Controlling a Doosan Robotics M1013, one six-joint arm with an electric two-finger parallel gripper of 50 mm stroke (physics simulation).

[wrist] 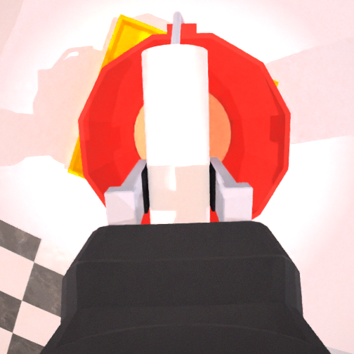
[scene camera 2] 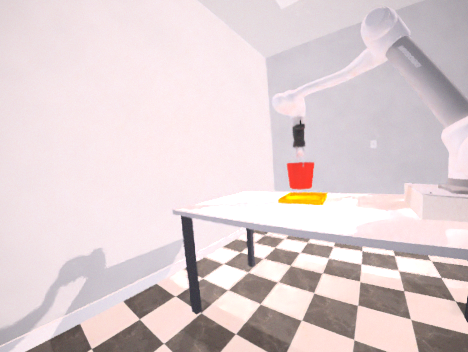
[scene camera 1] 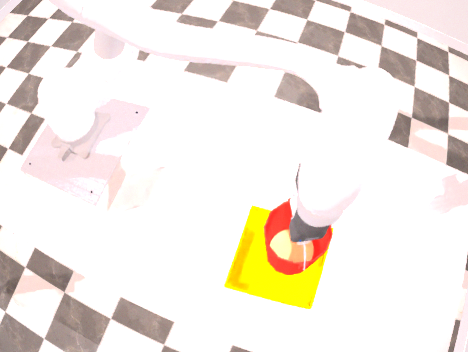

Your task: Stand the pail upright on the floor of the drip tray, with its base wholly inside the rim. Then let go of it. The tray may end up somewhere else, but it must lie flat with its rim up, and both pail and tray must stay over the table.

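Pixels of known places: gripper, fingertip midpoint: (scene camera 2: 300, 156); arm's base, link origin: (scene camera 1: 80, 131).
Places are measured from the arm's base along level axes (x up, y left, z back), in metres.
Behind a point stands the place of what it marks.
The red pail (scene camera 1: 289, 266) @(x 0.116, y -0.207, z -0.781 m) (scene camera 2: 300, 175) @(x 0.081, y -0.056, z -0.753 m) (wrist: 255, 130) hangs upright by its handle, with its open top up. In the scene camera 2 view a gap shows between its base and the yellow drip tray (scene camera 1: 267, 291) @(x -0.083, y -0.245, z -0.756 m) (scene camera 2: 303, 200) @(x -0.065, y -0.010, z -0.727 m) (wrist: 131, 37). The tray lies flat on the table, rim up. In the scene camera 1 view the pail overlaps the tray's right and back part. My gripper (scene camera 1: 301, 242) @(x 0.199, y -0.140, z -0.772 m) (scene camera 2: 300, 153) @(x 0.199, y -0.140, z -0.772 m) (wrist: 178, 174) is shut on the white grip of the pail's handle (wrist: 175, 105), above the pail's opening. The pail hides part of the tray in the wrist view.
The white table (scene camera 1: 190, 240) @(x -0.086, y -0.176, z -0.490 m) (scene camera 2: 240, 216) @(x -0.087, y 0.349, z -0.937 m) lies under the tray, and its left edge shows in the scene camera 2 view. The robot's pale mounting plate (scene camera 1: 65, 175) @(x 0.003, y -0.166, z -0.039 m) is at the left in the scene camera 1 view. The arm reaches over the table.
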